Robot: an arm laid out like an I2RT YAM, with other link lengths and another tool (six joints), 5 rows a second.
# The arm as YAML. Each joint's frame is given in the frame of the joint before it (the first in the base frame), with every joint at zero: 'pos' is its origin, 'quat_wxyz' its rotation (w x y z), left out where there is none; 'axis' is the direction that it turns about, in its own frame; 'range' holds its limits. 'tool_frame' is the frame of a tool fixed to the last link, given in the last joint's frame.
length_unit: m
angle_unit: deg
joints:
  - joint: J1
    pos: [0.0, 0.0, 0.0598]
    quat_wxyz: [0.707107, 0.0, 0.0, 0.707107]
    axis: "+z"
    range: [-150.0, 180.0]
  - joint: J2
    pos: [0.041, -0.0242, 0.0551]
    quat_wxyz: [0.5, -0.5, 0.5, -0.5]
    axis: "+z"
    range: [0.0, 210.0]
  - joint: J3
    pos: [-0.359, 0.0, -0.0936]
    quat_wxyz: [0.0, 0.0, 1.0, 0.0]
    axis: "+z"
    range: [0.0, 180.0]
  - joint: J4
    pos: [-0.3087, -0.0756, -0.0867]
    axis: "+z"
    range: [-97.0, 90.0]
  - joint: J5
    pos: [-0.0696, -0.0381, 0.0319]
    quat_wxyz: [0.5, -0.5, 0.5, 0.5]
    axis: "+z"
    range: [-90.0, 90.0]
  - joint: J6
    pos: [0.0, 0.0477, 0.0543]
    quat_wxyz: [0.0, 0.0, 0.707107, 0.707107]
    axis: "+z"
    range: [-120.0, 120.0]
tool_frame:
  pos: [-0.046, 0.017, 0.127]
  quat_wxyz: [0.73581, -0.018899, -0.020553, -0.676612]
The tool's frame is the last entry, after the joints.
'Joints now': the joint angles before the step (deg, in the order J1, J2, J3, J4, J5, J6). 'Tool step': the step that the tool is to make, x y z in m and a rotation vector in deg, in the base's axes. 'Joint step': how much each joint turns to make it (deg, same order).
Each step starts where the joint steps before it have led.
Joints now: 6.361, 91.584, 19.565, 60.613, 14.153, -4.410
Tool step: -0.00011, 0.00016, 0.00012, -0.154, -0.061, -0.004
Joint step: 0.073, -0.002, -0.036, 0.114, 0.107, -0.146
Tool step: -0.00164, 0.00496, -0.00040, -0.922, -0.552, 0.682
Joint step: 0.864, 0.356, -0.489, 1.522, 0.366, -0.959
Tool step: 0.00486, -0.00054, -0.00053, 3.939, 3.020, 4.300
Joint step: -3.857, -0.857, 2.411, -6.344, -8.860, 2.426
